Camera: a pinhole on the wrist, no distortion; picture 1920 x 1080 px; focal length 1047.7 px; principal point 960.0 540.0 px. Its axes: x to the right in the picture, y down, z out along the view. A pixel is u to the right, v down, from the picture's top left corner.
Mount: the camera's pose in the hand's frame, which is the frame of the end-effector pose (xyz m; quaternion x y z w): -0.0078 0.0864 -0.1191 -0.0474 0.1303 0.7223 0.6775
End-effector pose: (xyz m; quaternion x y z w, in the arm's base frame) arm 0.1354 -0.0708 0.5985 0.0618 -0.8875 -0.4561 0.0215
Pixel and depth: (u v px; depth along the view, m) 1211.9 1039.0 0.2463
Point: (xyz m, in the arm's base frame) 0.2074 0.1528 0.6943
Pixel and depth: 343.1 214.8 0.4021
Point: -0.0669 0.1363 0.3861
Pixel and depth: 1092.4 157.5 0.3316
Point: -0.0441 0.1760 0.6699
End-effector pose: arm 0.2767 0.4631 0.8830 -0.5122 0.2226 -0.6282 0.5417
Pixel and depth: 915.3 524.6 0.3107
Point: 0.5104 0.4370 0.8371
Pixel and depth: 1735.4 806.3 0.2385
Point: 0.4786 0.4356 0.6263
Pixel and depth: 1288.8 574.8 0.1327
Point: 0.3479 0.4135 0.7487
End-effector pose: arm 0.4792 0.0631 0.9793 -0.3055 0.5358 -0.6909 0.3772
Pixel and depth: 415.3 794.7 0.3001
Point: 0.6786 -0.0183 1.0229
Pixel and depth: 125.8 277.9 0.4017
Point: 0.6472 -0.2260 1.1749
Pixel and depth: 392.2 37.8 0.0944
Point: 0.4466 0.0217 0.9140
